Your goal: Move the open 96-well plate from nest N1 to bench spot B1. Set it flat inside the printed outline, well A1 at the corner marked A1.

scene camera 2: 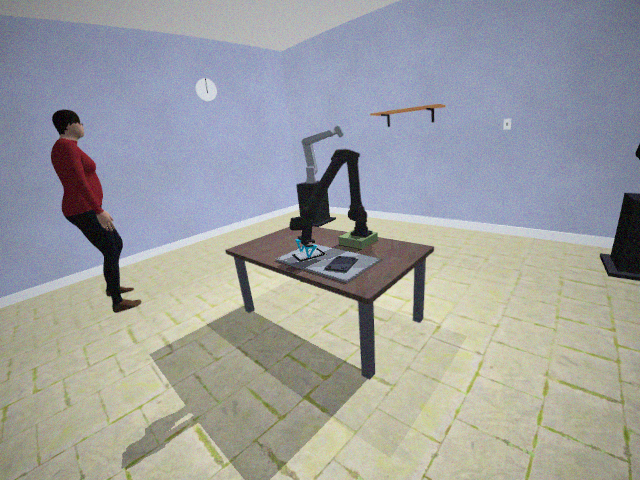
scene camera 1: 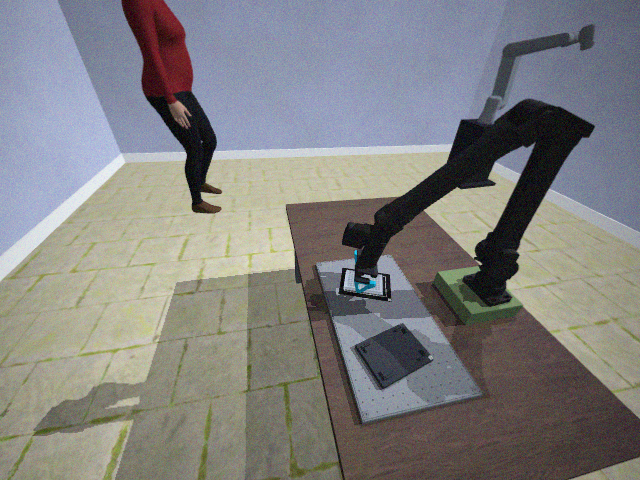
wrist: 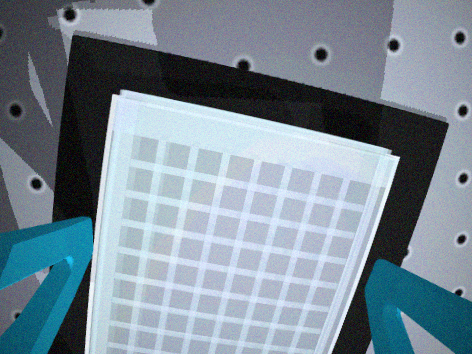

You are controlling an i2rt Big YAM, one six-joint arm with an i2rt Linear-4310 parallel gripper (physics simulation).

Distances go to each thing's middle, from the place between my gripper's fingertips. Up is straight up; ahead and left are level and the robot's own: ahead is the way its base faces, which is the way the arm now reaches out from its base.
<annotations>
Right now the 96-well plate [wrist: 214, 225] is 2 cm behind my hand and 1 cm to the left of it.
</annotations>
